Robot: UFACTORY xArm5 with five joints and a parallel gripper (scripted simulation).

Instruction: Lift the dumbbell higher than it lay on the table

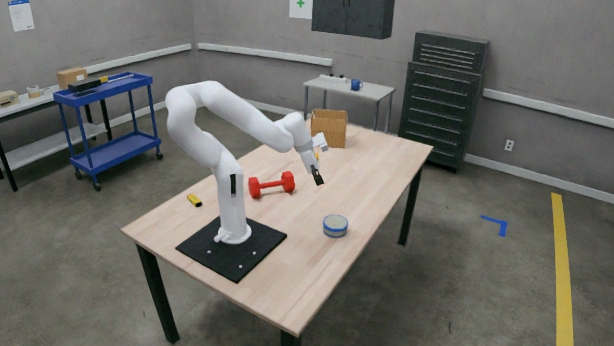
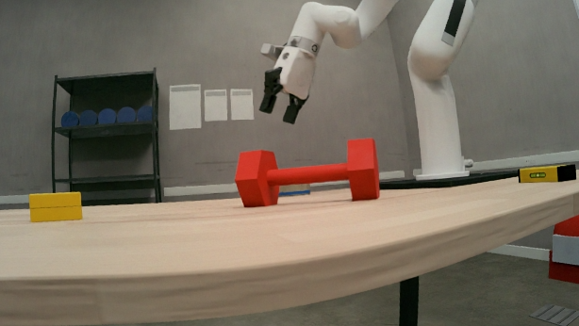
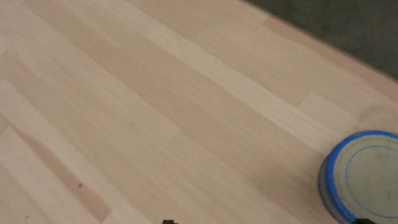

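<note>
Right now my hand is 250 mm to the right of the red dumbbell, 150 mm above it and 50 mm short of it. Also, from my hand: yellow level: 490 mm to the left, 210 mm behind, 180 mm below; yellow block: 420 mm ahead, 250 mm to the left, 170 mm below; blue-and-white roll: 160 mm below, 120 mm to the right, 60 mm behind.
</note>
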